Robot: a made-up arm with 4 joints. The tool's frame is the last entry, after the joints. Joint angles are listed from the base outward. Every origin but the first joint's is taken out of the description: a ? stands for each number. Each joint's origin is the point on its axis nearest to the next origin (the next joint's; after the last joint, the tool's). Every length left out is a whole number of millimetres.
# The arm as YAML. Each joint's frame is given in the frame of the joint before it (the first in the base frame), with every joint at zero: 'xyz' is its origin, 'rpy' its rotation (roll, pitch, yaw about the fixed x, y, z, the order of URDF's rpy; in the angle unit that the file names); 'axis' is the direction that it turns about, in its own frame. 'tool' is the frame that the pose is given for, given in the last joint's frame.
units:
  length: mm
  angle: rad
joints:
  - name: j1
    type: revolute
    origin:
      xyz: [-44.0, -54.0, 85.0]
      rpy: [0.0, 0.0, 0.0]
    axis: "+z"
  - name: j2
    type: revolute
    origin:
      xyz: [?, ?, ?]
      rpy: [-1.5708, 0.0, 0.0]
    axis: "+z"
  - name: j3
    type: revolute
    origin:
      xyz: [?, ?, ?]
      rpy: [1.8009, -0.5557, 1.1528]
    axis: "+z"
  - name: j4
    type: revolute
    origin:
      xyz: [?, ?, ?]
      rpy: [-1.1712, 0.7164, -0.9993]
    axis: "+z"
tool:
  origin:
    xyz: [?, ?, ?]
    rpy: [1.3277, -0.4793, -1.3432]
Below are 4 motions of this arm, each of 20 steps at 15 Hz.
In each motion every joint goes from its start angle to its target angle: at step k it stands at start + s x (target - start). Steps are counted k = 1, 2, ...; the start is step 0. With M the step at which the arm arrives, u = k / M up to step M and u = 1 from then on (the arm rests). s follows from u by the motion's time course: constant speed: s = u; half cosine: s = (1 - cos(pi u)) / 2; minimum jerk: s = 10 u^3 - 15 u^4 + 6 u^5.
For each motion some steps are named. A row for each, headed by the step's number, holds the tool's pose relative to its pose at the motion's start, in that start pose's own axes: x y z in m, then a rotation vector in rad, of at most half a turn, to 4 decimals.
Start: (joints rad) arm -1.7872 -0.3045 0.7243 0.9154
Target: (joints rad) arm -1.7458 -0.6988 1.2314 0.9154
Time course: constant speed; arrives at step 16
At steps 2, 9, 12, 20:
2: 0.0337 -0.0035 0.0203 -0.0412 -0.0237 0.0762
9: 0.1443 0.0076 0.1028 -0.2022 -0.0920 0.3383
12: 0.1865 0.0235 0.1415 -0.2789 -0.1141 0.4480
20: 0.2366 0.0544 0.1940 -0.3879 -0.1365 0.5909

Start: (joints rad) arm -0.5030 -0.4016 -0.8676 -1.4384
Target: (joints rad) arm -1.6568 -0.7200 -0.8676 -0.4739
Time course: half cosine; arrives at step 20
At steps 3, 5, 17, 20:
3: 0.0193 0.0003 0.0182 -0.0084 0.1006 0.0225
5: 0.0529 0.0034 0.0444 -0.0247 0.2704 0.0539
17: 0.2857 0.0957 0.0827 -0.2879 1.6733 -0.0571
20: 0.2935 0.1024 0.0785 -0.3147 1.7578 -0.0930

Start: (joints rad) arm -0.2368 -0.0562 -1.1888 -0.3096
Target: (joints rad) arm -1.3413 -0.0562 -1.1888 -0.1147
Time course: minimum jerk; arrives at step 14
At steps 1, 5, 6, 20:
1: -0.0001 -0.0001 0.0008 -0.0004 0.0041 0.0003
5: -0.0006 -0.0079 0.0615 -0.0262 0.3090 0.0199
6: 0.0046 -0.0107 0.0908 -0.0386 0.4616 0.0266
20: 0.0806 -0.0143 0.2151 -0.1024 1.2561 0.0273

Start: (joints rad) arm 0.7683 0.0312 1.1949 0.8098
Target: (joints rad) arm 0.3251 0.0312 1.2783 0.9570
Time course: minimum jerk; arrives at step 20
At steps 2, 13, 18, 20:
2: 0.0005 0.0001 -0.0008 0.0024 -0.0021 0.0005
13: 0.0586 0.0116 -0.0574 0.1961 -0.1962 0.0591
18: 0.0789 0.0166 -0.0687 0.2481 -0.2567 0.0813
20: 0.0797 0.0168 -0.0691 0.2500 -0.2590 0.0822

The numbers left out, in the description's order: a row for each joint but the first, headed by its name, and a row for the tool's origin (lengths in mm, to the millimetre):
j2: 98.0 39.0 0.0
j3: -360.0 200.0 0.0
j4: -217.0 -143.0 0.0
tool: -159.0 -71.0 0.0

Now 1 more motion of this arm.
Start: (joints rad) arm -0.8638 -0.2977 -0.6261 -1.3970
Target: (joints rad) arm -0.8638 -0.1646 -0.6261 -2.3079
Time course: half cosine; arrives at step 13
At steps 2, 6, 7, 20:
2: -0.0071 0.0003 0.0017 -0.0223 -0.0462 -0.0038
6: -0.0557 0.0022 0.0012 -0.1624 -0.3584 -0.0327
7: -0.0708 0.0026 -0.0033 -0.2034 -0.4581 -0.0433
20: -0.1202 0.0021 -0.0365 -0.3405 -0.8254 -0.0899

